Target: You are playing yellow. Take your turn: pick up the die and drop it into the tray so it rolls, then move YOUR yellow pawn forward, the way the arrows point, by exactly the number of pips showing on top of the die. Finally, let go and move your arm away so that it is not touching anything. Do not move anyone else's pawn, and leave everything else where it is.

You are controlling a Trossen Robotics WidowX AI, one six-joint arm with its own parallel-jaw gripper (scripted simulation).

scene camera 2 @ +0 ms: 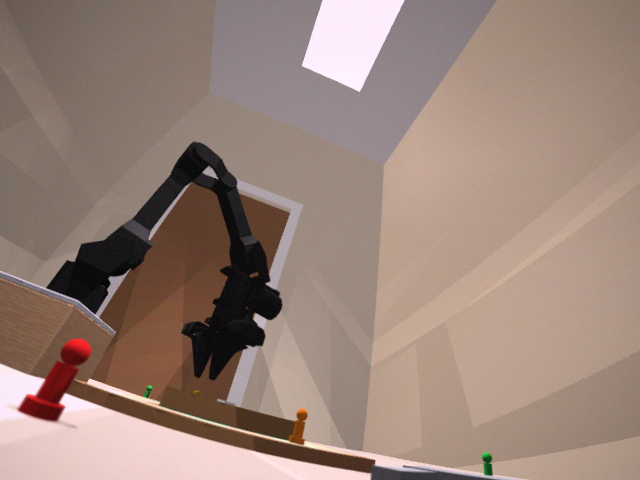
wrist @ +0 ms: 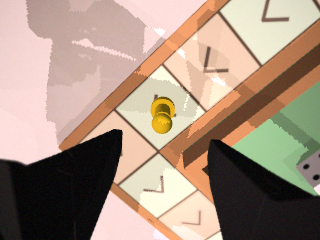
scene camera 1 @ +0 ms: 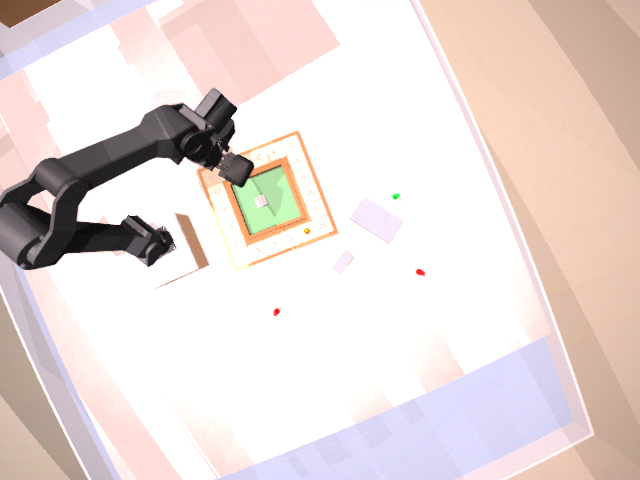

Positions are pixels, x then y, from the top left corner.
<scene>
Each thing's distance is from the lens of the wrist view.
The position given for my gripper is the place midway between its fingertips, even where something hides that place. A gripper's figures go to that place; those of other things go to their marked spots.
my gripper (wrist: 165, 143): 0.12 m
yellow pawn (wrist: 162, 109): 0.15 m
</scene>
